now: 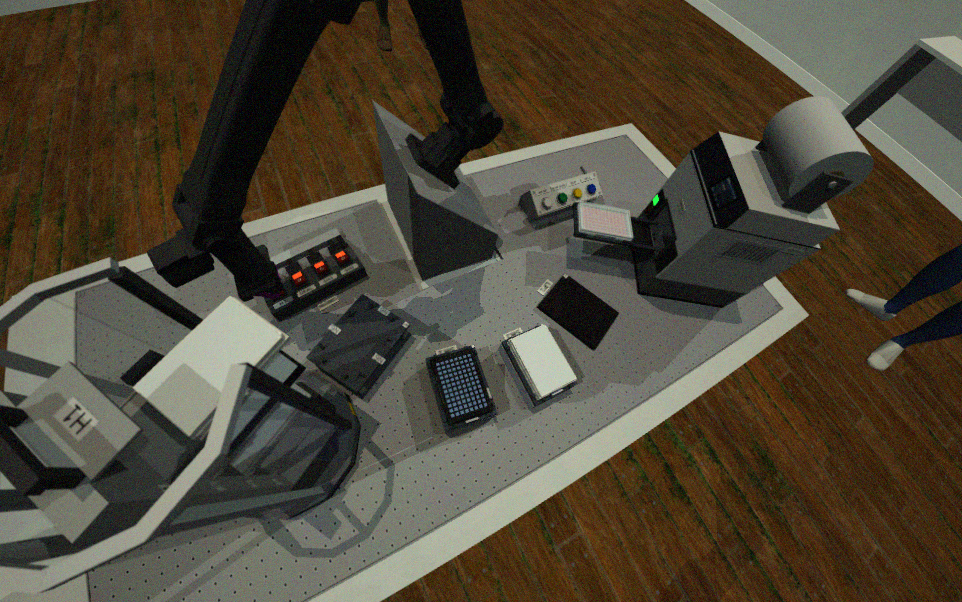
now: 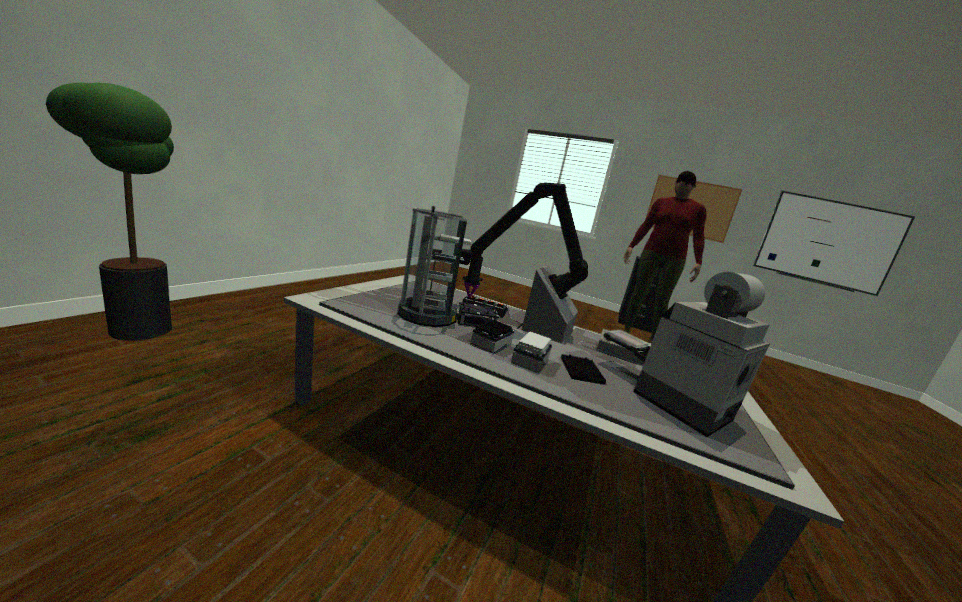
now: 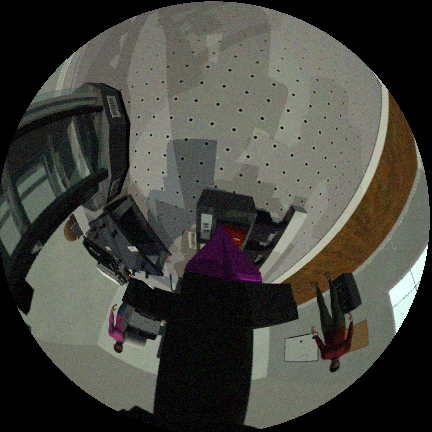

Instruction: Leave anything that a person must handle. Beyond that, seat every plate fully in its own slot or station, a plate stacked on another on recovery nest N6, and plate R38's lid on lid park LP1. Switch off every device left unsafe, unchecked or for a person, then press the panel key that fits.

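Frame: origin at the arm's base, x ahead, y left, z up, level; centimetres.
Where they show: gripper, between the fingertips: point(image 1: 275, 297) point(image 2: 469, 297) point(image 3: 218, 228); arm's base, origin of its link: point(image 1: 430, 164) point(image 2: 556, 287).
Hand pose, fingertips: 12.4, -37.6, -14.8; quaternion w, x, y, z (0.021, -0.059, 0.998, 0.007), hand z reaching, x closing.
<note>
Things, the pixels of their top centre, and the offset from my fingertips, as dx, dy, dz. "*": a spot on its surface instead.
- dull red switch, a spot on its surface: point(image 3: 238, 235) * -2.2, -0.5, +0.5
- black well plate, centre of its top: point(image 1: 461, 383) point(image 2: 495, 326) point(image 3: 97, 257) +30.1, +29.7, +2.2
- white-topped plate, centre of its top: point(image 1: 543, 358) point(image 2: 535, 339) point(image 3: 108, 276) +31.2, +46.2, +3.5
- pink plate, centre of its top: point(image 1: 606, 218) point(image 2: 628, 336) +7.1, +73.9, +8.4
- flat black rectangle, a spot on its surface: point(image 1: 577, 311) point(image 2: 580, 366) * +22.6, +62.1, -3.3
- key panel, centre of its top: point(image 1: 567, 184) point(image 2: 628, 337) -9.1, +74.1, +3.7
- dark square nest, centre of its top: point(image 1: 357, 337) point(image 3: 116, 257) point(image 2: 479, 305) +15.2, +14.1, +2.9
- glass plate tower, centre of its top: point(image 1: 48, 387) point(image 2: 444, 208) +28.0, -3.1, +40.1
My gripper point(image 1: 271, 292) point(image 2: 470, 292) point(image 3: 218, 228) has purple fingers and is shut on nothing. Its tip is down at the left end of the black switch bank point(image 1: 337, 276) point(image 2: 485, 307), on a dull red switch point(image 3: 238, 235). Three other switches point(image 1: 320, 266) glow orange. A black well plate point(image 1: 460, 385) point(image 2: 492, 331) and a white-topped plate point(image 1: 541, 361) point(image 2: 535, 342) sit on nests near the front. A pink plate point(image 1: 604, 221) point(image 2: 627, 338) rests on the tray of the grey device point(image 1: 718, 221) point(image 2: 700, 370). A flat black rectangle point(image 1: 577, 311) point(image 2: 583, 368) lies between them. The key panel point(image 1: 562, 196) stands at the back.
A dark square nest point(image 1: 359, 343) lies right of the switch bank. A glass plate tower point(image 1: 270, 442) point(image 2: 431, 265) point(image 3: 52, 153) stands at the left. The arm's grey wedge base point(image 1: 443, 227) is at the back. A green light point(image 1: 655, 200) shows on the device. A person point(image 2: 670, 239) stands behind the table.
</note>
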